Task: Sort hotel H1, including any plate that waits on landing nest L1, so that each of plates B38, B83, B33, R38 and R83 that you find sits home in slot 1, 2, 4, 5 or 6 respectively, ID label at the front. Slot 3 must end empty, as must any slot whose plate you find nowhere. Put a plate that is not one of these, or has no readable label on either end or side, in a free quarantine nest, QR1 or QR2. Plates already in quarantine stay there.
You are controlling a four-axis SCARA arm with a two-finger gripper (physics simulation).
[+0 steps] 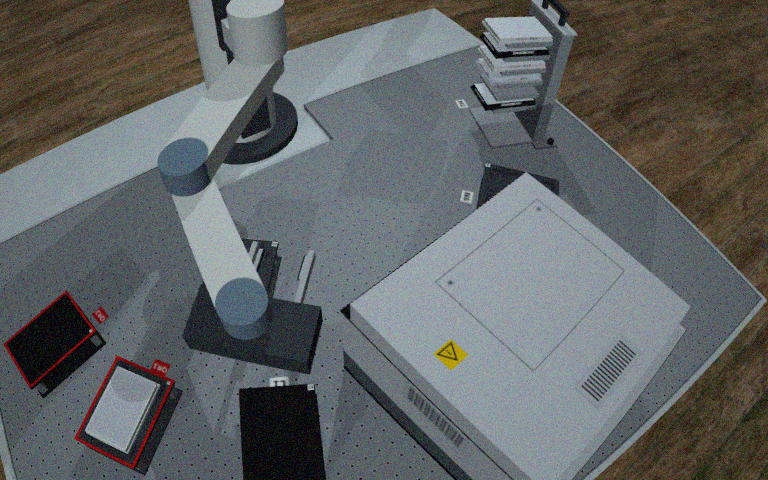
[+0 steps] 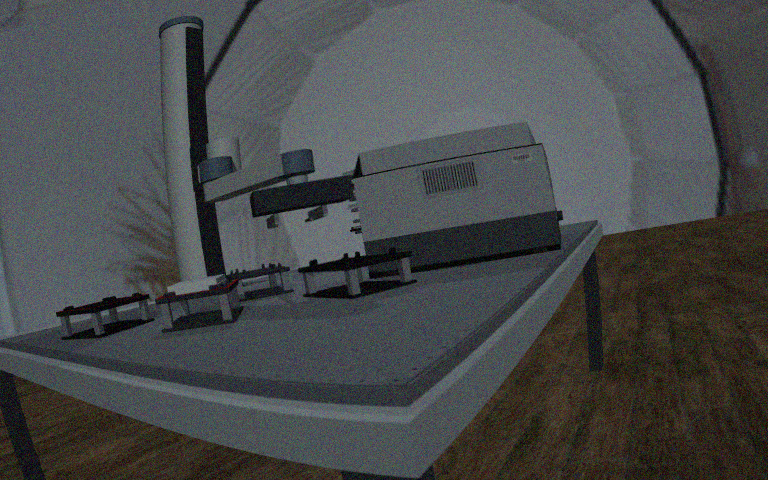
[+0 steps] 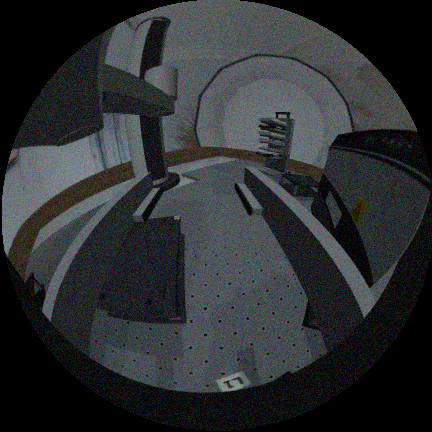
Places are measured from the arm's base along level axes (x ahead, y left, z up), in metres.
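Where they show: gripper, between the fingertips: [image 1: 283, 249] [image 2: 289, 220] [image 3: 197, 178]; arm's base, origin of its link: [image 1: 246, 127] [image 3: 153, 183].
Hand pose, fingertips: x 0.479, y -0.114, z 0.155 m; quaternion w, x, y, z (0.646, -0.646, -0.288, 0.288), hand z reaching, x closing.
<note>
Each offset is from my fingertips to the top centre of the thing.
Hotel H1 @(0.139 m back, 0.661 m left, 0.208 m up) [image 1: 556, 67] [image 3: 289, 145] stands at the back right and holds a stack of several plates, among them a white top plate @(0.162 m back, 0.619 m left, 0.145 m up) [image 1: 514, 27] and a dark-edged lowest plate @(0.162 m back, 0.619 m left, 0.032 m down) [image 1: 502, 101]. Their ID labels are too small to read. My gripper [image 1: 282, 249] [image 2: 295, 216] [image 3: 197, 178] is shut with nothing between its fingers, above and beside the RG nest, far from the hotel. Landing nest L1 @(0.235 m ahead, 0.146 m right, 0.082 m down) [image 1: 281, 433] [image 2: 362, 262] bears no plate. Quarantine nest QR1 @(0.079 m ahead, 0.358 m right, 0.086 m down) [image 1: 161, 396] [image 2: 198, 294] bears a white plate @(0.079 m ahead, 0.358 m right, 0.078 m down) [image 1: 120, 408] [image 2: 195, 284]. Quarantine nest QR2 @(0.121 m back, 0.453 m right, 0.086 m down) [image 1: 49, 339] [image 2: 101, 308] bears no plate.
The dark RG nest @(0.057 m back, 0.078 m right, 0.082 m down) [image 1: 270, 271] [image 2: 257, 273] [image 3: 145, 270] lies low beside the fingers. A large grey instrument @(0.326 m ahead, 0.214 m left, 0.101 m up) [image 1: 526, 294] [image 2: 458, 198] [image 3: 390, 200] stands at the right. Another dark nest @(0.053 m ahead, 0.486 m left, 0.086 m down) [image 1: 504, 176] [image 3: 299, 184] is partly behind it, near the hotel. The arm's column [image 2: 181, 147] stands at the back.
</note>
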